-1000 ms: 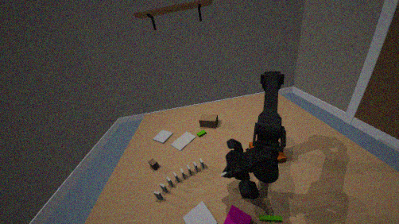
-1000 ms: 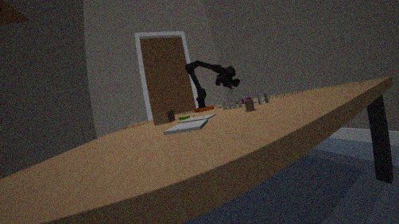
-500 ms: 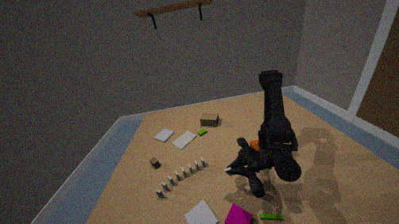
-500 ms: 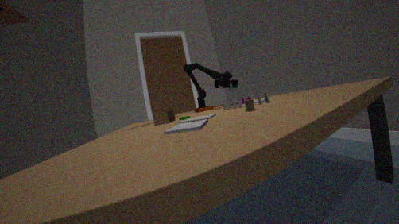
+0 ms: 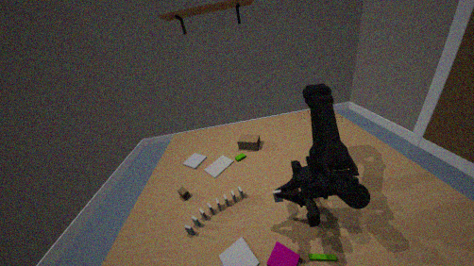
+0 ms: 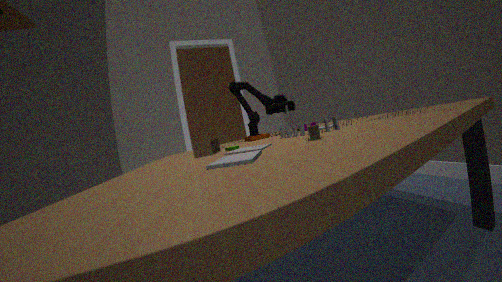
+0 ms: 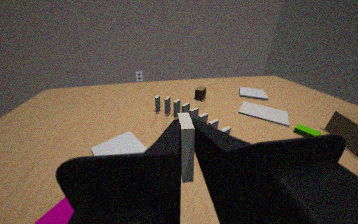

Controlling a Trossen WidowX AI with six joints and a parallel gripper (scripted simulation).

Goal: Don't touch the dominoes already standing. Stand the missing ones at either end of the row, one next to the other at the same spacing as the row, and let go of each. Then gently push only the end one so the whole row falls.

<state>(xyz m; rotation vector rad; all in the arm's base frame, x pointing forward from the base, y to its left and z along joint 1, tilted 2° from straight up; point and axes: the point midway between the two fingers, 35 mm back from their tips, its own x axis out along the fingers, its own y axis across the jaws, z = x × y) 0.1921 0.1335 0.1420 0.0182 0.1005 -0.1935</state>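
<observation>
Now: the magenta block 2 cm ahead of my gripper tip, 12 cm to the left of it and 14 cm below it. From my gripper tip the other things lie so: green block: 8 cm ahead, 37 cm to the right, 15 cm below; white flat tile: 15 cm ahead, 9 cm to the left, 15 cm below; green bar: 9 cm behind, 13 cm to the left, 15 cm below.
</observation>
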